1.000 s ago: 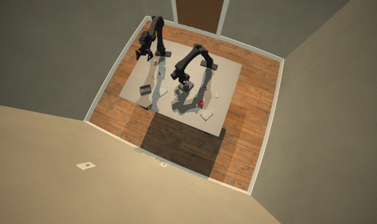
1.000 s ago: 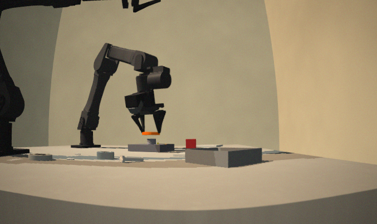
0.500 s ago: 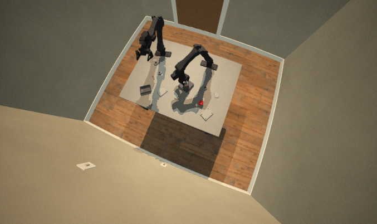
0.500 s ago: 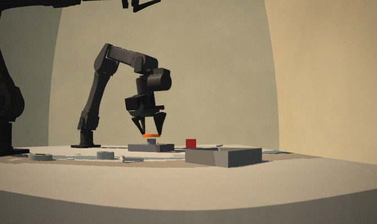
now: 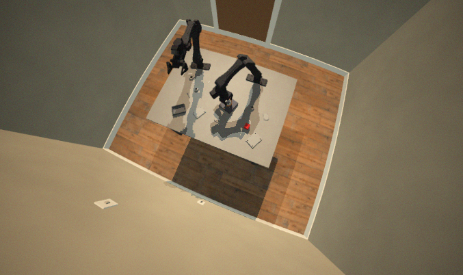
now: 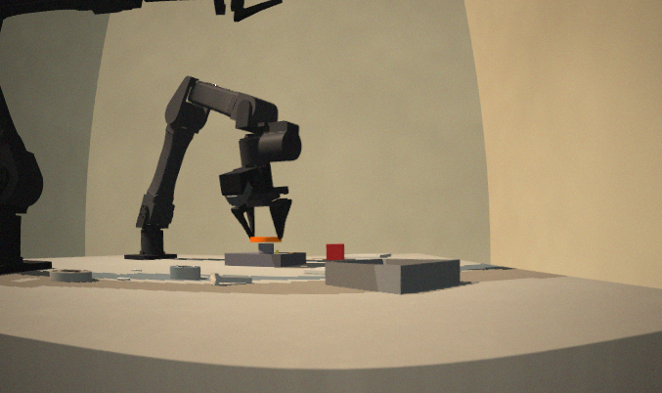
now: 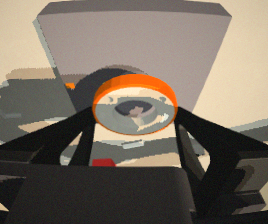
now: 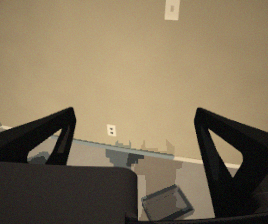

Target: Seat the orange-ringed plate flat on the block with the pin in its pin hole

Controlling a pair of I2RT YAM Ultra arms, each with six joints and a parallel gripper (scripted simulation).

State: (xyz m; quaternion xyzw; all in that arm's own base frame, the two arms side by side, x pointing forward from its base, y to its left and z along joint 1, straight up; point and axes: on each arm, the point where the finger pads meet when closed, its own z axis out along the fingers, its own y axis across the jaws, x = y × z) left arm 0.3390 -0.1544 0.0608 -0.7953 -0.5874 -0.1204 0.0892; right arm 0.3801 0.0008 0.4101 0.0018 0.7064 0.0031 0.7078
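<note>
Right now the orange-ringed plate is 10 mm below my left hand. Round my left hand: red cube (210 mm to the left, 150 mm ahead, 40 mm below); grey block (40 mm below, 30 mm ahead, 10 mm to the right); grey tray (420 mm to the right, 170 mm ahead, 50 mm below).
</note>
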